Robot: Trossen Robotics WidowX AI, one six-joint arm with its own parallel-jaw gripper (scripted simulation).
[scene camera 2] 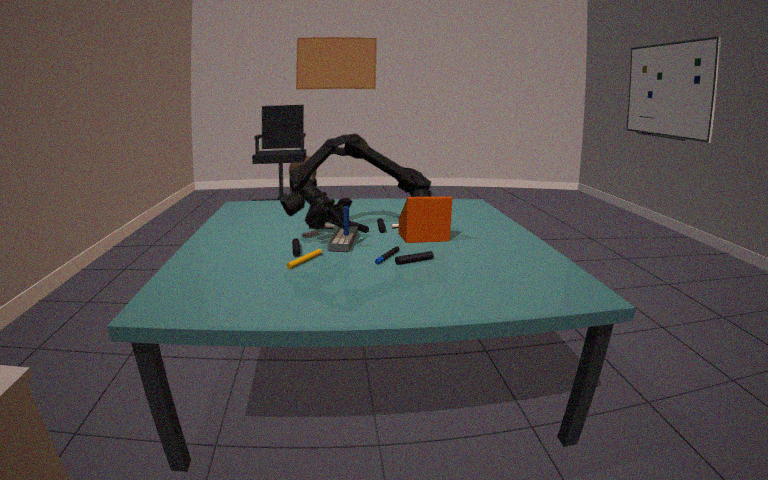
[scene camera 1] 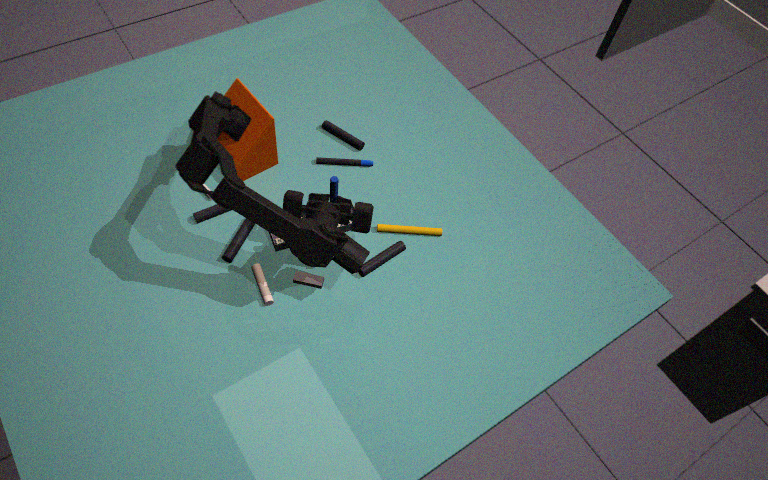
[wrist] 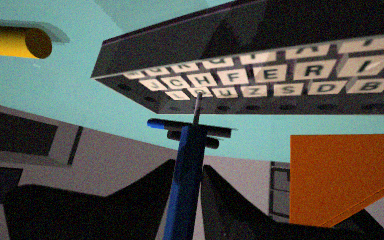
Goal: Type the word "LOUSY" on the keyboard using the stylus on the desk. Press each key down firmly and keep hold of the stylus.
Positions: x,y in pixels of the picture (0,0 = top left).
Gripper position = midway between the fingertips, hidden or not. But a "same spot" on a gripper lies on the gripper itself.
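My gripper is visible to me in the wrist view [188,168], and scene camera 1 and scene camera 2 show it too. On my gripper, [scene camera 1: 342,197] and [scene camera 2: 334,215] are the same spot.
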